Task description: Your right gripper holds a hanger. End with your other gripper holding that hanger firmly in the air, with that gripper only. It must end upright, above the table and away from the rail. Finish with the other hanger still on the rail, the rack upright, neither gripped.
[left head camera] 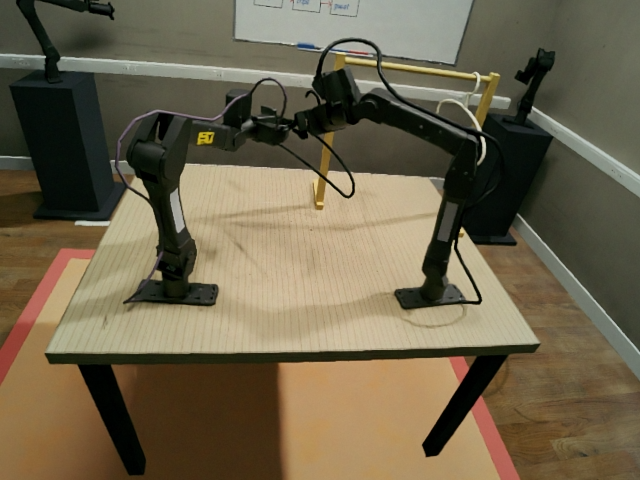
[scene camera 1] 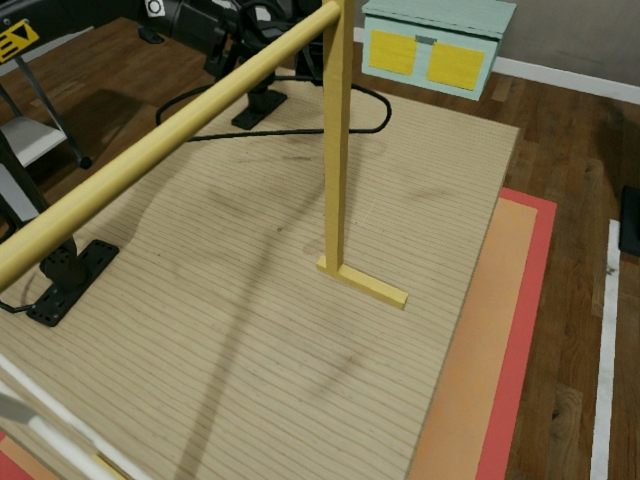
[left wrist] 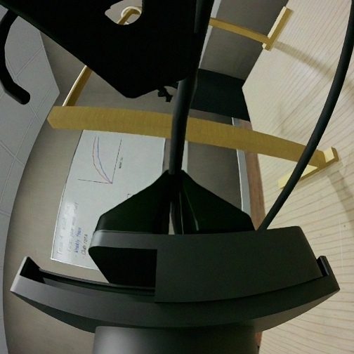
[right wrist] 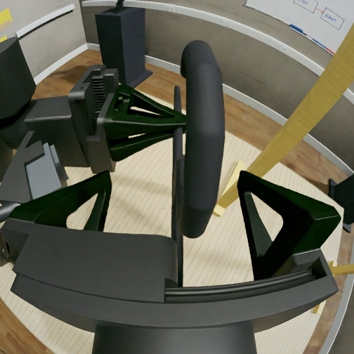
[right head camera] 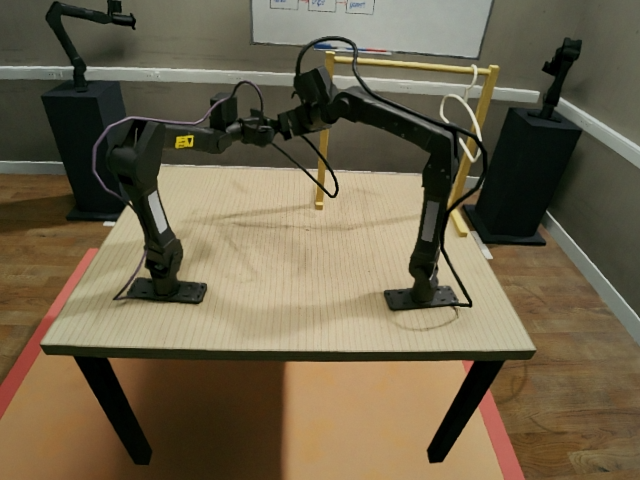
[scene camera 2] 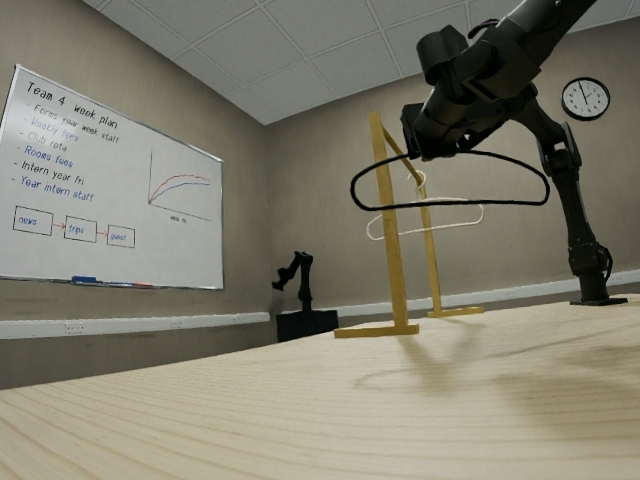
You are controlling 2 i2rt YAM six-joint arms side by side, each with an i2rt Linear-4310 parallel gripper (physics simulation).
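Pixels of known places: left gripper, fingertip midpoint: (scene camera 1: 319, 83) (scene camera 2: 412, 156); right gripper, fingertip midpoint: (left head camera: 306, 124) (right head camera: 294, 125); left arm's base, origin of the base link: (left head camera: 177, 293) (scene camera 1: 260, 110) (right head camera: 167, 291); right arm's base, origin of the base link: (left head camera: 429, 297) (scene camera 1: 76, 281) (right head camera: 420, 298) (scene camera 2: 595, 303).
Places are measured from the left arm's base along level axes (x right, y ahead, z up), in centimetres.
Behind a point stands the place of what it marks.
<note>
The black hanger (left head camera: 353, 187) {y 14.6, x 42.6, z 27.0 cm} (right head camera: 337, 187) {y 14.6, x 42.8, z 26.9 cm} (scene camera 1: 388, 109) {y 48.8, x 20.5, z 27.8 cm} (scene camera 2: 352, 186) {y 48.6, x 19.7, z 27.4 cm} hangs upright in the air, its long bar below. My left gripper (left wrist: 174, 177) (right wrist: 187, 124) is shut on it. My right gripper (right wrist: 174, 177) is open, its fingers spread on both sides of the hanger, which still lies between them. The white hanger (left head camera: 483, 149) {y 30.7, x 81.7, z 34.8 cm} (right head camera: 442, 109) {y 70.4, x 80.7, z 31.4 cm} (scene camera 2: 434, 228) {y 47.1, x 81.2, z 29.9 cm} hangs from the rail of the upright yellow rack (left head camera: 413, 68) {y 48.8, x 60.7, z 50.4 cm} (right head camera: 403, 63) {y 48.9, x 59.9, z 50.6 cm} (scene camera 1: 337, 155) {y 49.7, x 39.6, z 31.6 cm} (scene camera 2: 393, 258) {y 48.6, x 37.2, z 16.2 cm}, near its right post in the head views. Neither gripper touches it.
The rack stands at the table's (left head camera: 289, 330) {y -9.8, x 28.9, z 0.0 cm} far right in the head views. In scene camera 2 the black hanger passes across the view of the nearer rack post. The two wrists are close together, high above the table. Dark pedestals with other arms stand behind.
</note>
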